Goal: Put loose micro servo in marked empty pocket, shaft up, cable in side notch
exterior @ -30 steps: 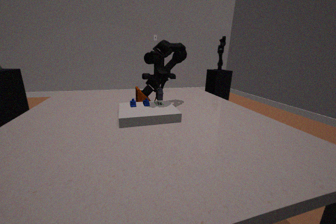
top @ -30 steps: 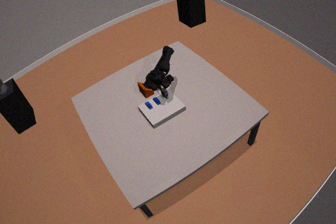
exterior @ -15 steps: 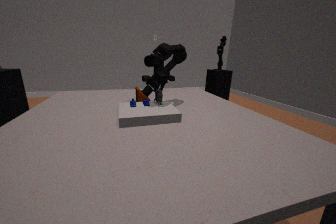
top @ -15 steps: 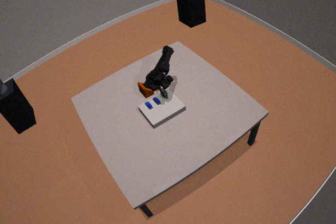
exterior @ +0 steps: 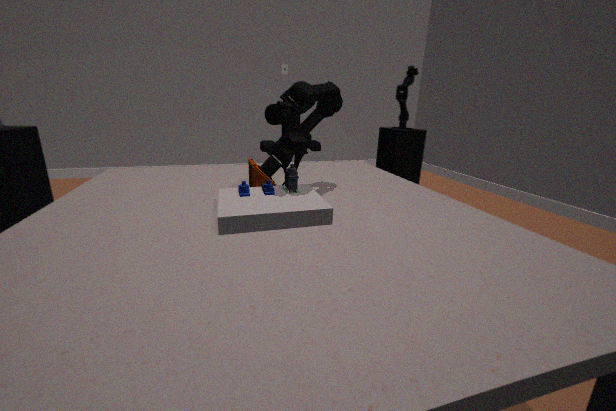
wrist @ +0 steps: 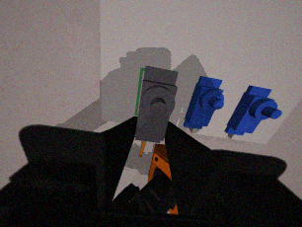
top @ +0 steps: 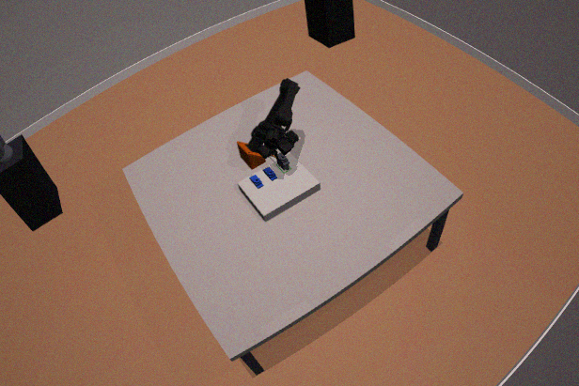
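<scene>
My gripper tip is 12 cm short of the white deck, 8 cm above it and 7 cm to the left of it.
</scene>
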